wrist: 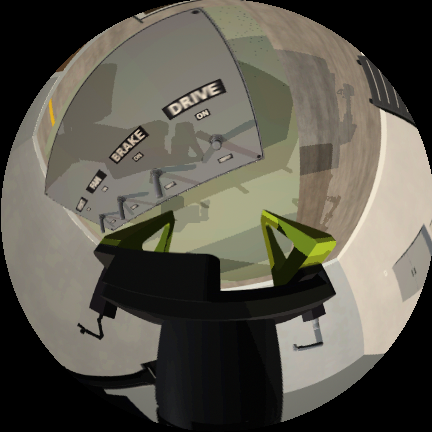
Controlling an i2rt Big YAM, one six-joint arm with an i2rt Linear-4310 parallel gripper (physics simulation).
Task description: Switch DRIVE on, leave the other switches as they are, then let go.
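Frame: origin at the arm's base, x ahead, y left, z up, level; metres.
Seen in the pictures: gripper, fingertip midpoint: (217,214).
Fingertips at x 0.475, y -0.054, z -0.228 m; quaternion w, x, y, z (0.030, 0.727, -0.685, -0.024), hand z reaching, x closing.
Note:
A point is followed by its place in that frame.
The grey switch panel (150,55) @[x 0.655, y 0.029, z -0.278 m] fills the upper left of the wrist view. Its DRIVE switch (216,143) @[x 0.536, y -0.050, z -0.286 m], below the DRIVE label (195,99) @[x 0.592, y -0.021, z -0.309 m] and the ON plate (202,114) @[x 0.572, y -0.030, z -0.318 m], has a short, foreshortened lever with its round end facing the camera. It stands at a different angle from the others. The BRAKE switch (158,184) @[x 0.466, y 0.044, z -0.311 m], the FAN switch (121,207) @[x 0.412, y 0.151, z -0.315 m] and a fourth switch (102,223) @[x 0.354, y 0.255, z -0.315 m] have levers hanging down. My gripper (217,214) @[x 0.475, y -0.054, z -0.228 m] is open wide with nothing between its fingers. It is below the DRIVE switch in the view and apart from it.
A small plate (225,158) @[x 0.501, y -0.068, z -0.350 m] sits under the DRIVE switch, its text too small to read. The panel stands on a pale green surface (250,200) @[x 0.369, y -0.157, z -0.422 m] over a wood-toned top (312,200). A dark slatted object (387,90) is at the upper right. Shadows cross the panel.

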